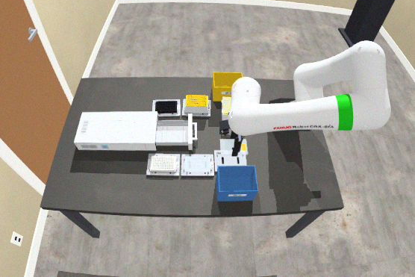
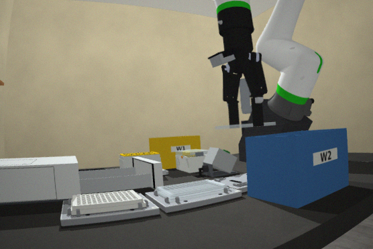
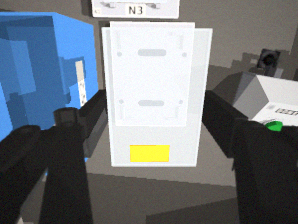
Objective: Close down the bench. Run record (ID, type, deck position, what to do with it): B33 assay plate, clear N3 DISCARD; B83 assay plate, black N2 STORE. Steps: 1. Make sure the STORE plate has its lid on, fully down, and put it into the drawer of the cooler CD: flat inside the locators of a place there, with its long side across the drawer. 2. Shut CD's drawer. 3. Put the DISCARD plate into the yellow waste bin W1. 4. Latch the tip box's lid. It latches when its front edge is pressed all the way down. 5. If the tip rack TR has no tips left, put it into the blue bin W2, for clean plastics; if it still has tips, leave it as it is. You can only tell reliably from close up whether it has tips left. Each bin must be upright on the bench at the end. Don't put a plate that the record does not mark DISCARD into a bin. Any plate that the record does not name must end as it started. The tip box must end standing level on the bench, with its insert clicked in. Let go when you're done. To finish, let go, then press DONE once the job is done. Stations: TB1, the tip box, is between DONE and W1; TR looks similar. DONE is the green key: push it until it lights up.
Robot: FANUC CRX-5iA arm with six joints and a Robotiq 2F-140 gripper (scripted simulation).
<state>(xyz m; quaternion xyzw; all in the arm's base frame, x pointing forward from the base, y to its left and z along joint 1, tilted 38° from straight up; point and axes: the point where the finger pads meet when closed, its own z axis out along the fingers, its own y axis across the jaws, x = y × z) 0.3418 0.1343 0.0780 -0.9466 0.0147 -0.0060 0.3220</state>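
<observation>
Now: hand 340 mm short of the black assay plate, 360 mm to the left of it and 150 mm above it. Also, from my hand: blue bin W2: 10 mm behind, 150 mm to the left, 130 mm below; then DONE key block: 40 mm behind, 180 mm to the right, 110 mm below; then translucent plate lid: 20 mm below.
</observation>
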